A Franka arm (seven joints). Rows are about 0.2 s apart.
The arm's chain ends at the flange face. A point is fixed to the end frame.
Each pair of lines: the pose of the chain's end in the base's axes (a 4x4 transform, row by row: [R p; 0 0 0 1], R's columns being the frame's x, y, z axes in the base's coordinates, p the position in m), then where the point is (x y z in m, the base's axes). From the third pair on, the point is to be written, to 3 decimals.
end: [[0.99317 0.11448 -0.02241 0.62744], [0.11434 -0.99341 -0.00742 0.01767], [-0.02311 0.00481 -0.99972 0.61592], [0 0 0 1]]
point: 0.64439 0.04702 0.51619
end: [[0.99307 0.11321 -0.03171 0.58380], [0.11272 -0.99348 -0.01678 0.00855], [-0.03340 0.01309 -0.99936 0.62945], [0 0 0 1]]
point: 0.59987 0.03694 0.52930
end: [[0.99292 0.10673 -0.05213 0.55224], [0.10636 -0.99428 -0.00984 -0.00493], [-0.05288 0.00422 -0.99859 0.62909], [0 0 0 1]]
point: 0.566 0.024 0.529
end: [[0.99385 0.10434 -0.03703 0.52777], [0.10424 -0.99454 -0.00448 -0.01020], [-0.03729 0.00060 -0.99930 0.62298], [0 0 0 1]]
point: 0.544 0.019 0.523
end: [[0.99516 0.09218 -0.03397 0.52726], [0.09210 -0.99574 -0.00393 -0.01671], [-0.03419 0.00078 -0.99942 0.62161], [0 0 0 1]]
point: 0.544 0.013 0.522
